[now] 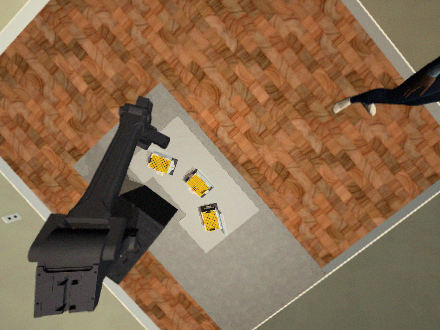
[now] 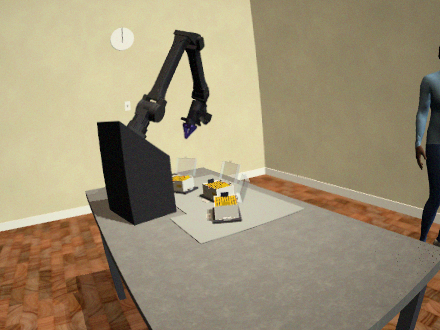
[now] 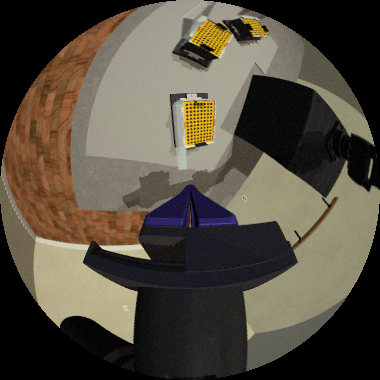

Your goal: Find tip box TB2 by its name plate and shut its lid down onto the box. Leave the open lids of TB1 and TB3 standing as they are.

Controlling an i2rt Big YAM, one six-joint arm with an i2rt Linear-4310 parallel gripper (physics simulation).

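Pixels of known places: gripper, fingertip midpoint: point(image 2: 185, 138) point(image 3: 189, 189); arm's base at its link origin: point(image 2: 132, 135) point(image 3: 335, 140).
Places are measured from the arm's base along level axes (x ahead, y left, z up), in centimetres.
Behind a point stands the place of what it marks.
Three white tip boxes with yellow perforated tops have clear lids standing open. One point(image 1: 161, 163) {x 23.4, y 26.1, z -26.9 cm} point(image 2: 183, 184) point(image 3: 199, 123) {x 22.2, y 26.7, z -26.8 cm} is at the table's back end, its lid point(image 2: 186, 166) {x 28.2, y 30.9, z -22.4 cm} upright. The middle box point(image 1: 198, 184) {x 35.2, y 4.0, z -26.9 cm} point(image 2: 218, 188) {x 33.5, y -0.5, z -27.1 cm} point(image 3: 210, 38) {x 34.4, y 5.0, z -26.9 cm} is TB3, its lid point(image 2: 230, 171) {x 41.8, y 5.4, z -22.1 cm} also upright. The third point(image 1: 210, 221) point(image 2: 226, 210) point(image 3: 256, 28) stands farthest from the gripper, its lid point(image 2: 243, 187) {x 33.9, y -26.0, z -20.4 cm} raised. The name plates are too small or hidden to read, so I cannot tell which other box is TB2. My gripper point(image 2: 188, 137) {x 30.0, y 34.2, z -8.8 cm} point(image 3: 189, 189) {x 30.0, y 34.2, z -8.8 cm} is shut and empty, high above the table's back end.
A tall black block point(image 1: 155, 204) {x 9.5, y 7.7, z -21.5 cm} point(image 2: 142, 185) {x 0.6, y -8.3, z -18.3 cm} point(image 3: 275, 120) {x 8.1, y 11.4, z -18.6 cm} stands beside the boxes, near the arm's base. The boxes stand on a light grey mat point(image 1: 235, 197) {x 49.1, y -15.6, z -32.6 cm} point(image 2: 200, 232) {x 15.8, y -28.9, z -32.6 cm} point(image 3: 125, 100) {x 40.2, y 29.5, z -32.6 cm}. A person point(image 1: 390, 97) point(image 2: 433, 120) is on the floor away from the table.
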